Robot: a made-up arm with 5 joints.
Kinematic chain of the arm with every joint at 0, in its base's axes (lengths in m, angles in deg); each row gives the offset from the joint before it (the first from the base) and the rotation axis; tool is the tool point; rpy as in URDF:
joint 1: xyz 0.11 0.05 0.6 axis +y
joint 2: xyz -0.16 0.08 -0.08 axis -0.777 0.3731 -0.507
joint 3: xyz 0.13 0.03 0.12 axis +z
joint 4: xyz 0 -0.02 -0.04 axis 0.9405 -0.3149 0.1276
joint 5: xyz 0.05 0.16 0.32 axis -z
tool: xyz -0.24 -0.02 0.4 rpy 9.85 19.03 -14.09
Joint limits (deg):
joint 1: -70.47..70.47
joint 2: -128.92..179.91
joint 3: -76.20..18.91
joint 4: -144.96..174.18
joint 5: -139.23..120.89
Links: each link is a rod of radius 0.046 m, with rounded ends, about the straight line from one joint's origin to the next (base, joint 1, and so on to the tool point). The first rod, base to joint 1, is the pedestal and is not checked.
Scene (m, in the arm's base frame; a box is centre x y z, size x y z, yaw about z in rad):
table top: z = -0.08
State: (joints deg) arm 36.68 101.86 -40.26 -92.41 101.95
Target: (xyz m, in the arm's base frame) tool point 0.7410 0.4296 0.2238
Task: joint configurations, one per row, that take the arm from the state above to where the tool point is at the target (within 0.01 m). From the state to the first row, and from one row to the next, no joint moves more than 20 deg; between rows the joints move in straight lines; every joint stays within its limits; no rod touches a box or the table.
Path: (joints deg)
1: 17.86 95.04 -33.85 -102.92 105.74
2: -0.96 88.22 -27.44 -113.43 109.53
3: -19.77 81.40 -21.03 -123.94 113.31
4: -38.59 74.58 -14.62 -134.45 117.10
5: -57.41 67.76 -8.21 -144.96 120.89
6: -44.18 64.97 -13.78 -126.13 110.95
7: -30.95 62.19 -19.35 -107.30 101.01
8: -17.72 59.40 -24.92 -88.48 91.07
9: -4.49 56.61 -30.49 -69.65 81.13
10: 8.74 53.82 -36.06 -50.82 71.20
11: 21.97 51.04 -41.63 -31.99 61.26

